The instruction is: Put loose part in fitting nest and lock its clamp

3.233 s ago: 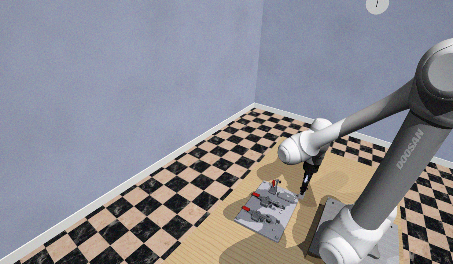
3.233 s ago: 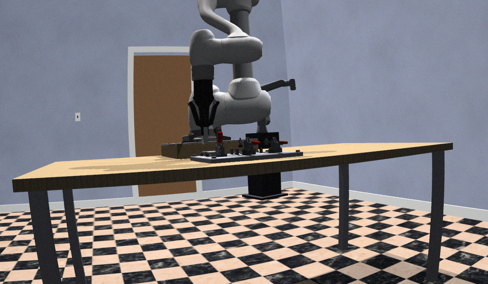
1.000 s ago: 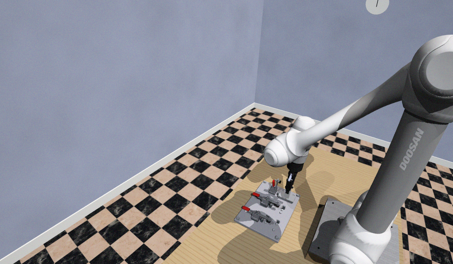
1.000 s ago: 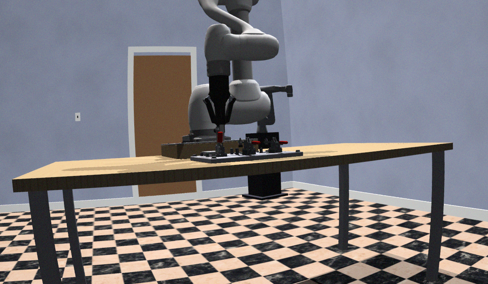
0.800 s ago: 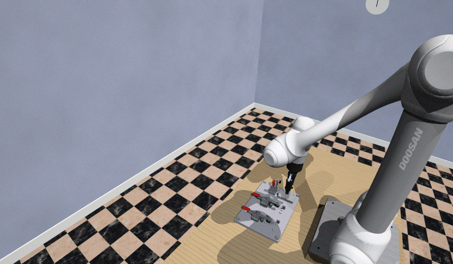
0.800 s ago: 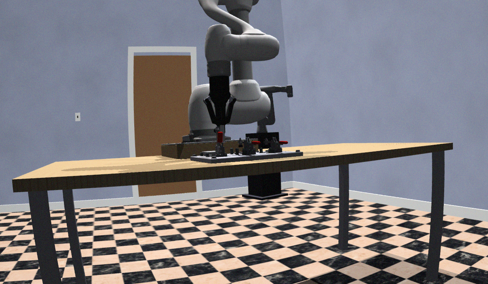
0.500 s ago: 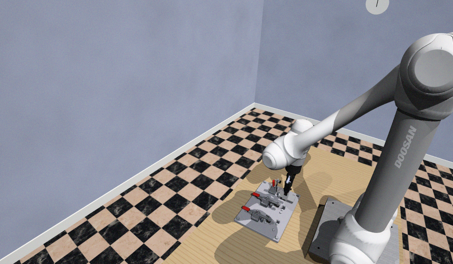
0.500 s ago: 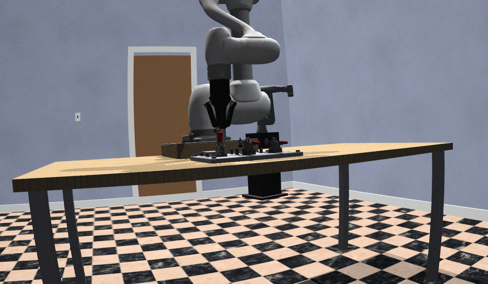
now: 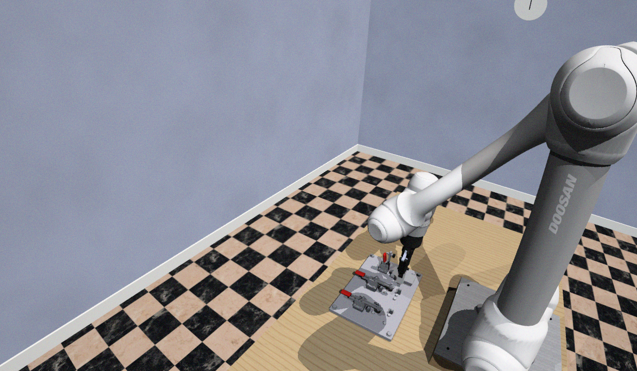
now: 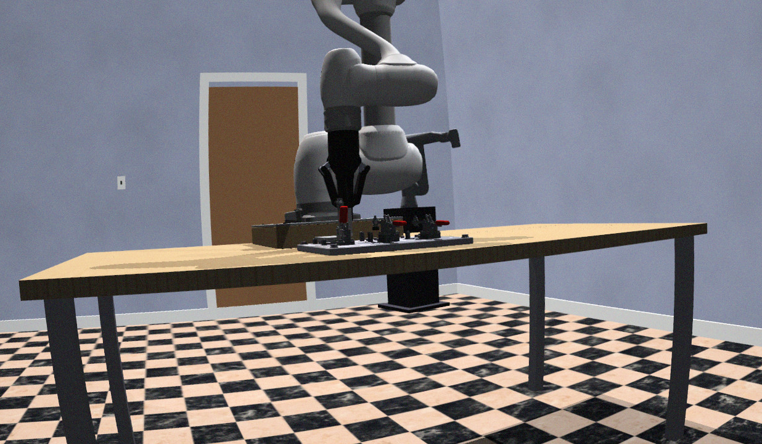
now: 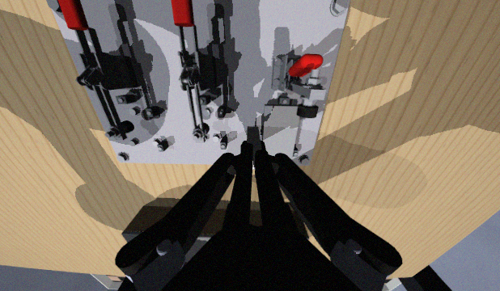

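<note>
Right now the flat grey part is 10 mm behind my hand, 40 mm to the right of it and 40 mm below it. From my hand the other things lie so: grey fixture plate (60 mm ahead, 60 mm to the left, 60 mm below).
</note>
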